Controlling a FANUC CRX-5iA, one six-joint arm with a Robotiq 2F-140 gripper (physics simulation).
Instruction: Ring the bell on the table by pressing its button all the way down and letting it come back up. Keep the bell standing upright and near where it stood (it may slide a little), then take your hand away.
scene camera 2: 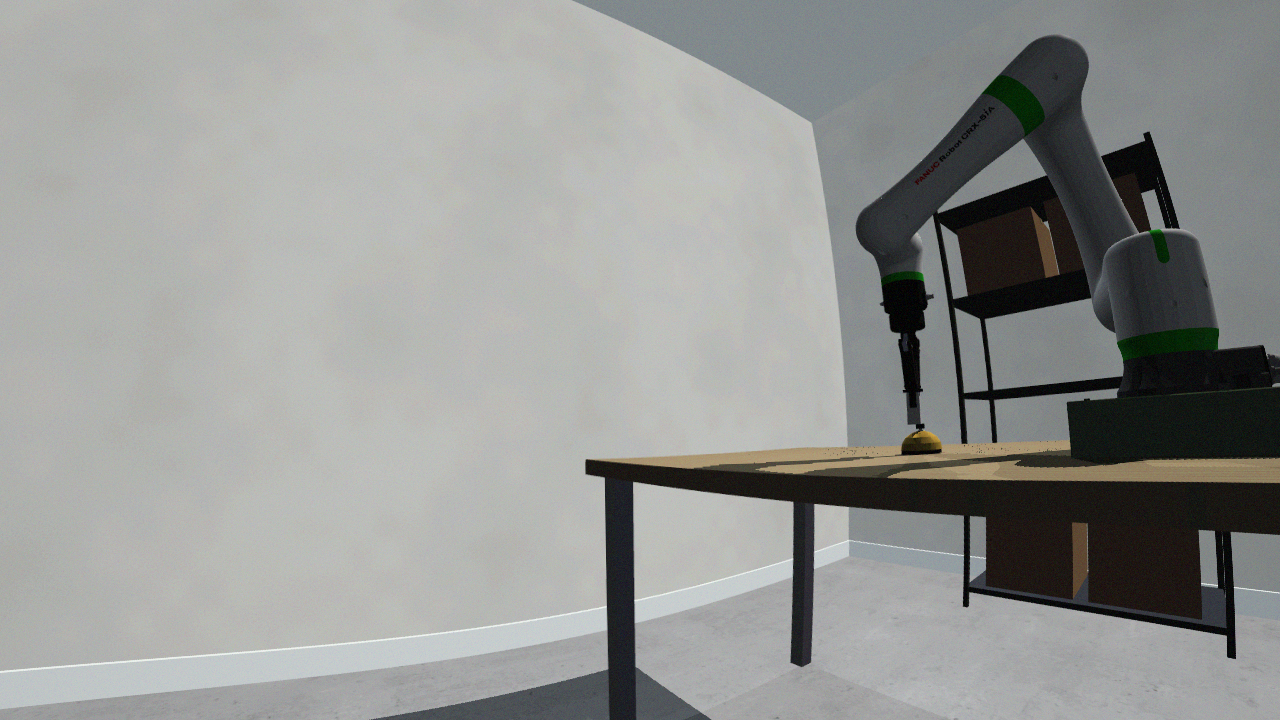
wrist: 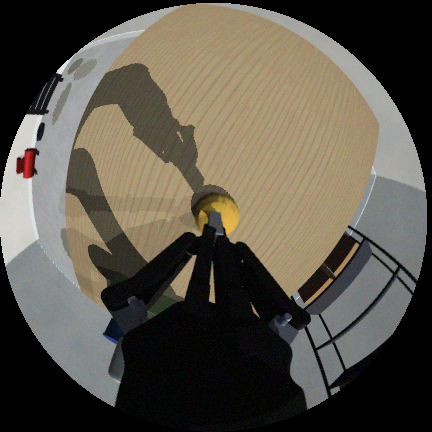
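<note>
A yellow dome-shaped bell with a dark base stands upright on the wooden table. My gripper is shut and empty and points straight down. In the scene view its fingertips are right above the bell, at the small black button on top, and look to be touching it or very close to it. In the wrist view the fingertips cover the button, so how far it is pressed cannot be told.
The robot's dark green base block stands on the right part of the table. Behind it is a black shelf rack with brown boxes. The table's left corner lies well to the left of the bell.
</note>
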